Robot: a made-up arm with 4 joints.
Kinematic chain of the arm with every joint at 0, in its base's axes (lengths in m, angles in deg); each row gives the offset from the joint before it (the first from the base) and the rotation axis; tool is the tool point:
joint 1: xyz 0 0 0.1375 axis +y
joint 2: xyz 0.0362 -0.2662 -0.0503 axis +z
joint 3: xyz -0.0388 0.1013 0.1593 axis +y
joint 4: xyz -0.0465 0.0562 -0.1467 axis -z
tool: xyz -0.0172 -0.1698 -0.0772
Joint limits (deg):
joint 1: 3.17..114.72
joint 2: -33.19..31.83
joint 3: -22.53..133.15
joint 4: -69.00..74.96
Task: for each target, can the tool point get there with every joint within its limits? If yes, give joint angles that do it. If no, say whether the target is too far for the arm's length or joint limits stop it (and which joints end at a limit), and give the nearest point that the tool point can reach.
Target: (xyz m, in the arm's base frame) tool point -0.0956 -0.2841 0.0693
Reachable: yes | joints 44.83 21.44 12.08 -31.55
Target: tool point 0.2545 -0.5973 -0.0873
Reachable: no: joint limits stop it (at a limit: joint 1, joint 2, joint 3) | nearest point 0.3198 -0.3593 0.0903 | short by 0.304 m
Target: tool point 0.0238 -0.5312 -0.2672
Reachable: no: joint limits stop it (at a limit: joint 2, joint 3, joint 4) | nearest point 0.0123 -0.2780 -0.0716 | short by 0.320 m
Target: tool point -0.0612 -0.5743 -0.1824
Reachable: no: joint limits stop it (at a limit: joint 1, joint 2) | nearest point -0.0917 -0.3387 0.0201 | short by 0.312 m
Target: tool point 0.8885 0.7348 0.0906
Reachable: no: too far | nearest point 0.3384 -0.0105 0.1196 | short by 0.927 m
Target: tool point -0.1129 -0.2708 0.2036
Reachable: yes | joints 84.48 7.39 28.85 -35.94
